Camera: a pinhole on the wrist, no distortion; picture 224 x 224 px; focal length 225.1 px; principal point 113.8 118.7 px. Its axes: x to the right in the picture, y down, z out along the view. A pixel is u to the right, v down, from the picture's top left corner.
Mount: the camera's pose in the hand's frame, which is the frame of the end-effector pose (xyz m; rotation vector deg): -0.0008 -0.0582 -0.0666 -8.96 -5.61 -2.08
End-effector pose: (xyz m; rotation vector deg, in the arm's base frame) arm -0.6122 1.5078 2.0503 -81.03 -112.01 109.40
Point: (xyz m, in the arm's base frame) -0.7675 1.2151 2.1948
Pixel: 29 22
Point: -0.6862 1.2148 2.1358
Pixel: 9 83
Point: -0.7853 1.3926 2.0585
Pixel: 160 65
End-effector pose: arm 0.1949 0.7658 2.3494 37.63 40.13 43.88
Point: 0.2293 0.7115 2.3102
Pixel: 106 43
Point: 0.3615 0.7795 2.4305
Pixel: 205 145
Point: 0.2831 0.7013 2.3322
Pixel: 141 43
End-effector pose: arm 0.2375 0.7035 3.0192 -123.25 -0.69 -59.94
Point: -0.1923 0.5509 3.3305
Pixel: behind the camera
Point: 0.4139 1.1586 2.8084
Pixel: 73 43
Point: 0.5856 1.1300 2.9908
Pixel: 177 29
